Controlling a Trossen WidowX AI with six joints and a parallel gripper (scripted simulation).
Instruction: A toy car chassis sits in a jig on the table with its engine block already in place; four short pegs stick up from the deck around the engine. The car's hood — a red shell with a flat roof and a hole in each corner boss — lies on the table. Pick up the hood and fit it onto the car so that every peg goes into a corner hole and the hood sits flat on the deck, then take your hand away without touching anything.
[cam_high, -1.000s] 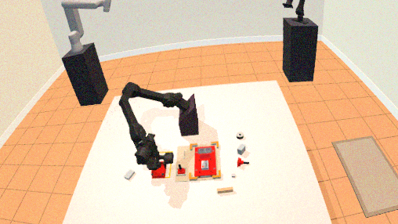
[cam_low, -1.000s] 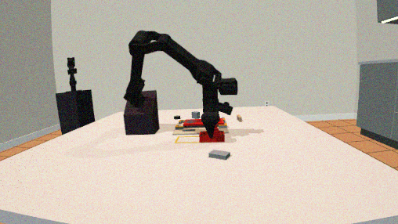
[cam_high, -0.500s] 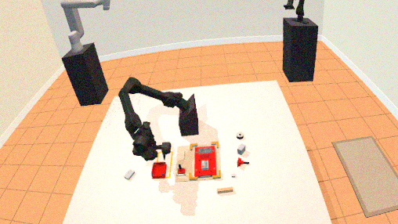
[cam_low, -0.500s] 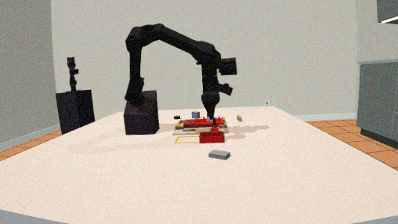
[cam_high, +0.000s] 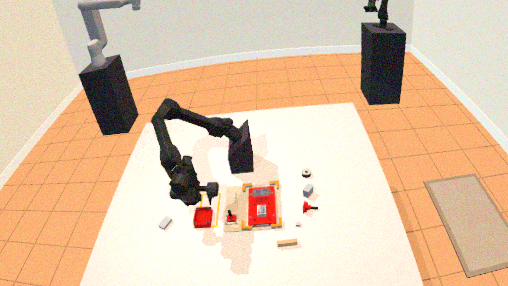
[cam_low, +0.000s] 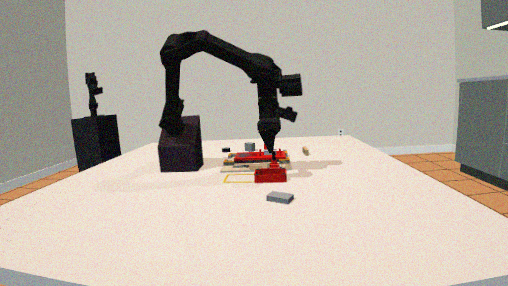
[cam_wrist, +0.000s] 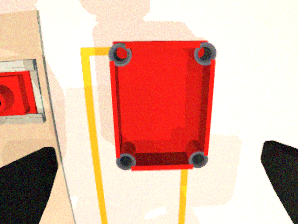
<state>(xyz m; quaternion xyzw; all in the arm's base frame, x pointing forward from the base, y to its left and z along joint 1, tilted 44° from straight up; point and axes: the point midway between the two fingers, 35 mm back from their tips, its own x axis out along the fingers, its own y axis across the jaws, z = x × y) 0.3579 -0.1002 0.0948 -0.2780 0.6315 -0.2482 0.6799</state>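
The red hood is 80 mm below my gripper tip and 10 mm to the right of it. Round my gripper tip: orange-cornered jig 210 mm to the left, 80 mm below, 50 mm behind; then grey engine block 240 mm to the left, 70 mm below, 10 mm behind; then wooden block 330 mm to the left, 140 mm ahead, 80 mm below.
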